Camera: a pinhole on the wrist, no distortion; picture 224 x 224 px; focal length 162.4 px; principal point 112.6 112.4 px. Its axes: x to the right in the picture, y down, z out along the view. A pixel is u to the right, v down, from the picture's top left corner.
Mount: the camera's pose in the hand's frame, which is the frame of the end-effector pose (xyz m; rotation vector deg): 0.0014 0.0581 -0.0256 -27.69 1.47 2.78
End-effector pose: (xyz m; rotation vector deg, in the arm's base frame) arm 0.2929 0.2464 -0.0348 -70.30 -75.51 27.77
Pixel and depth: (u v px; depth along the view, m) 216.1 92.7 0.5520
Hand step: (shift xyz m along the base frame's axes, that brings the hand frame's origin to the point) -0.2394 0.5932 -0.1657
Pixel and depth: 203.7 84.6 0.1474
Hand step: -0.0407 0.1568 -0.0766
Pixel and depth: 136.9 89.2 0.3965
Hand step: -0.2266 0.2648 -0.2083
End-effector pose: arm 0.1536 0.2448 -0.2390 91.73 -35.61 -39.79
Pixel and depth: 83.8 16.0 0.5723
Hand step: -0.5235 -0.3781 -0.0368
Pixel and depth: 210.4 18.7 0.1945
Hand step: -0.0579 -0.2301 0.0228
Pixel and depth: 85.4 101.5 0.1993
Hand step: -0.1373 -0.1035 0.1234
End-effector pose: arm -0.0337 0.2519 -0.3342 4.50 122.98 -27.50
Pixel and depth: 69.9 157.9 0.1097
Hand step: 0.0927 0.1066 -0.0496
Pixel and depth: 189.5 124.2 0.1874
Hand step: 0.0848 0.0893 -0.1903
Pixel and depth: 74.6 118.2 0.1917
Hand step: 0.1698 0.0924 -0.0870
